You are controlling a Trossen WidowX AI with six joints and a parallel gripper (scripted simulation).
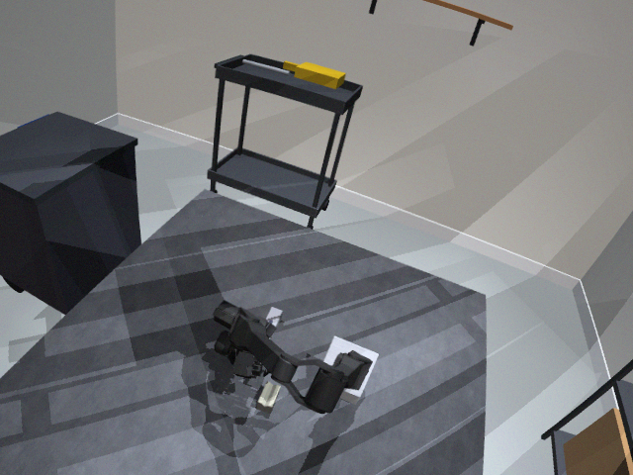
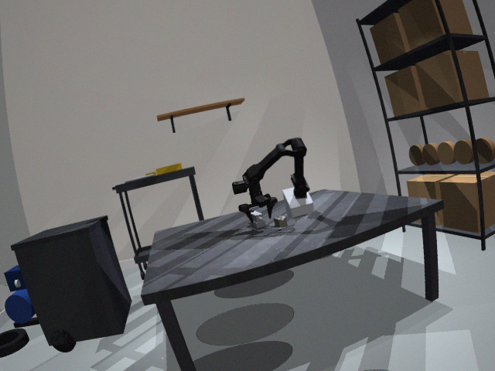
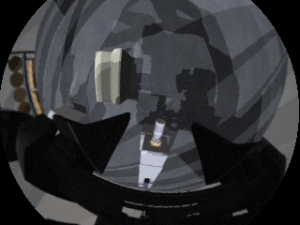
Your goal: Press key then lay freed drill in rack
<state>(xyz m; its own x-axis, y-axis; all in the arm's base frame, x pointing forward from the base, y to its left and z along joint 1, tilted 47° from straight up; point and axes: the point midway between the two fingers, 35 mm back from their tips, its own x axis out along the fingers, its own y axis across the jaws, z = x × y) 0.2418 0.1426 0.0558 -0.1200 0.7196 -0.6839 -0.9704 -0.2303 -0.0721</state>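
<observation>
My gripper tip is now 10 mm short of the drill, 60 mm to the left of it and 10 mm below it. Round my gripper tip: pale fixture block (20 mm ahead, 120 mm to the right, 10 mm above); blue key (30 mm ahead, 140 mm to the right, 10 mm above).
</observation>
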